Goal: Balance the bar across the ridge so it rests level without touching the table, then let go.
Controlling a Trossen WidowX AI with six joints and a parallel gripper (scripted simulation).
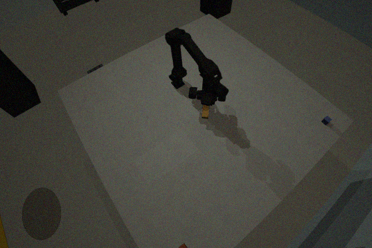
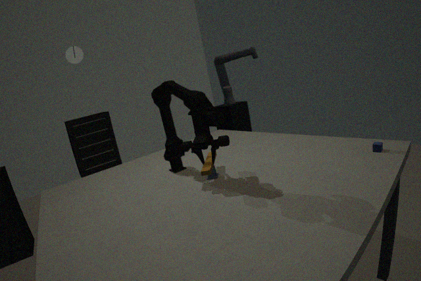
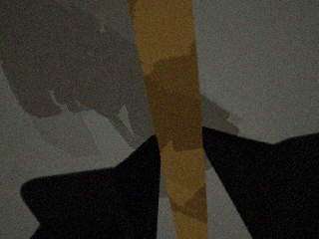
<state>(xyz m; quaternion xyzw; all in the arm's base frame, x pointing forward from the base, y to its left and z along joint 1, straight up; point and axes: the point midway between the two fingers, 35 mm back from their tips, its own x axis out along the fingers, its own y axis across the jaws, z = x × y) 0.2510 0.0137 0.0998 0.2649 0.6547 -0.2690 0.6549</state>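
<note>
Right now my gripper tip is 20 mm to the right of the yellow-orange bar and 20 mm past it. Also, from my gripper tip: blue cube: 490 mm to the left, 490 mm ahead, 50 mm below.
</note>
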